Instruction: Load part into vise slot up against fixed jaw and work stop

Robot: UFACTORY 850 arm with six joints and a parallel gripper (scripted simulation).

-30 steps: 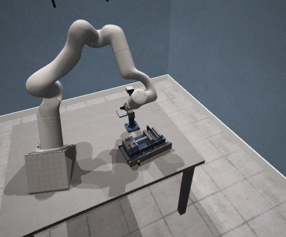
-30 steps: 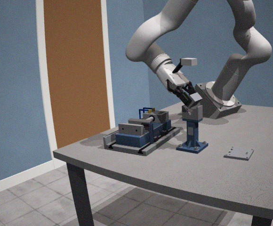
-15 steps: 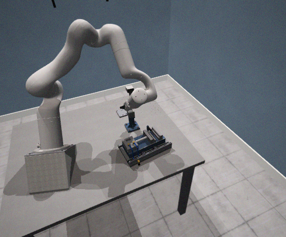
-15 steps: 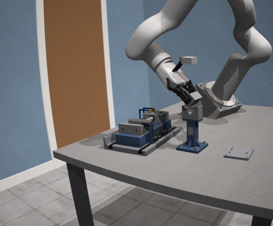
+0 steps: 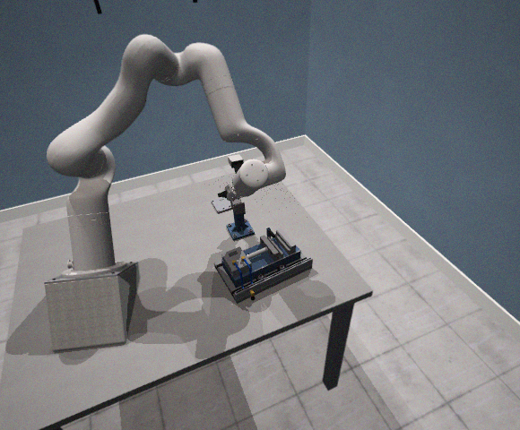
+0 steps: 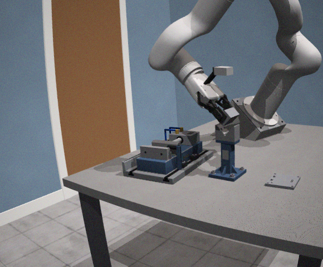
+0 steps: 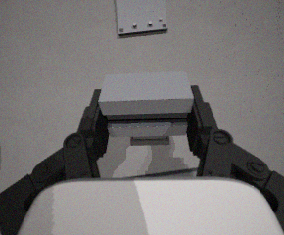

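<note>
The part is right at my hand. Also, from my hand: moving jaw 20 cm to the right, 12 cm below, 7 cm ahead; then white cylinder rod 21 cm to the right, 12 cm below, 3 cm ahead; then work stop 14 cm to the right, 10 cm below, 10 cm ahead.
</note>
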